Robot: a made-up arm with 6 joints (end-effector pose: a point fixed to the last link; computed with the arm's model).
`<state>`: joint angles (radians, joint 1 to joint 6).
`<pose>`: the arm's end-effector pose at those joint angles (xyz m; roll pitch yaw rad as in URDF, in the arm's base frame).
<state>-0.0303 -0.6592 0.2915 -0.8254 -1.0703 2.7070</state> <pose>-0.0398 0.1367 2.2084 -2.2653 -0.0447 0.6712</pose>
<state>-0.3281 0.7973 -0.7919 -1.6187 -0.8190 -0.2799</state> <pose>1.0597 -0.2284 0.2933 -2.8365 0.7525 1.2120</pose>
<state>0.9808 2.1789 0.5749 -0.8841 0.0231 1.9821</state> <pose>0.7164 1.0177 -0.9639 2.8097 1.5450 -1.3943</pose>
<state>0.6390 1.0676 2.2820 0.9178 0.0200 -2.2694</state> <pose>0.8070 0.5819 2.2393 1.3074 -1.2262 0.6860</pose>
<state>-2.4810 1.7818 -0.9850 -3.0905 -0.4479 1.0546</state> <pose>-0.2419 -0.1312 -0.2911 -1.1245 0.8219 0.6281</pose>
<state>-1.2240 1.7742 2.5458 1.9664 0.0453 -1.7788</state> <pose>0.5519 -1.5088 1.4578 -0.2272 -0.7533 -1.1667</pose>
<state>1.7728 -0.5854 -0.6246 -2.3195 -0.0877 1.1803</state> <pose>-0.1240 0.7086 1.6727 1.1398 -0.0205 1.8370</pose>
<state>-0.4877 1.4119 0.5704 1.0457 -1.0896 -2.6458</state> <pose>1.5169 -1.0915 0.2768 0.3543 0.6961 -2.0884</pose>
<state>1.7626 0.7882 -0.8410 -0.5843 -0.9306 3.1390</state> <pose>-0.2635 0.8698 0.3586 0.0414 0.5911 -1.9409</pose>
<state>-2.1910 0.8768 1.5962 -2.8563 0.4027 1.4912</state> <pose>-0.9808 -1.2068 2.0748 1.4248 -0.3293 -2.3078</pose>
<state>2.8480 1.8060 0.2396 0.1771 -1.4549 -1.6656</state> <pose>-1.1050 0.4571 -0.4017 -1.4752 0.1202 -0.1164</pose>
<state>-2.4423 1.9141 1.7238 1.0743 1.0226 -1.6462</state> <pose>-1.4844 -1.4569 0.6400 0.5142 -0.3054 -1.5367</pose>
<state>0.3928 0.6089 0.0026 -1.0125 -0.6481 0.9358</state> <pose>1.4968 0.7172 1.0391 0.6306 0.7996 1.2179</pose>
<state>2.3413 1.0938 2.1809 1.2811 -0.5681 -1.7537</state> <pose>-0.7381 0.9650 2.1554 1.1054 -0.7406 1.5678</pose>
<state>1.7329 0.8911 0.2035 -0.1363 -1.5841 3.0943</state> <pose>-0.2582 1.5127 0.7932 -0.1141 0.8589 -1.6182</pose>
